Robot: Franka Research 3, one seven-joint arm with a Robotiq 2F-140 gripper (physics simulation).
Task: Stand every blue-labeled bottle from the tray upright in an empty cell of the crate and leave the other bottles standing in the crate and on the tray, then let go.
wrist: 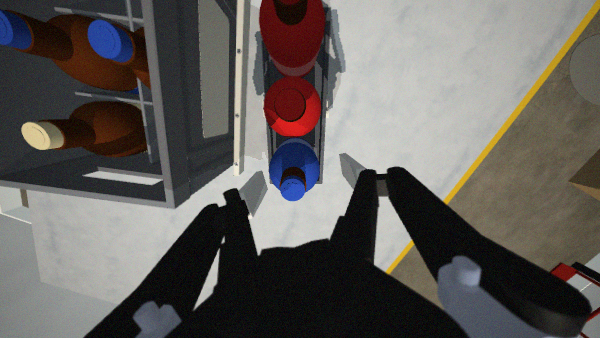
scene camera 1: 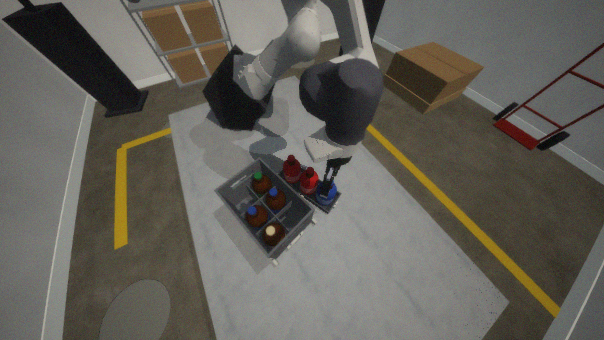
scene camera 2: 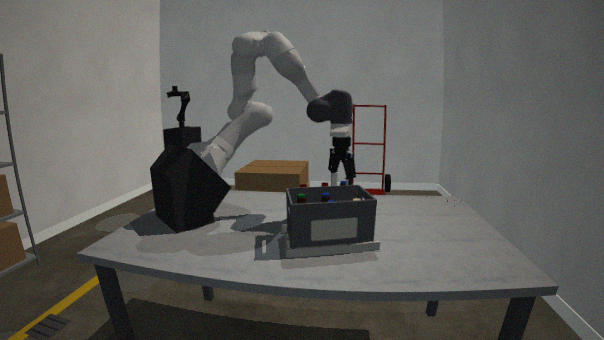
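Observation:
A blue-labeled bottle stands upright at the end of the tray. My gripper is open, pointing down, with a fingertip on either side of this bottle in the wrist view, apart from it. Two red bottles stand on the tray beside it. The crate holds a green-capped bottle, two blue-capped bottles and a cream-capped bottle. Two cells, at opposite corners, are empty.
The crate's tall walls stand close beside the tray on the grey table. The arm's black base is at the table's back. A cardboard box and a red hand truck are beyond the table.

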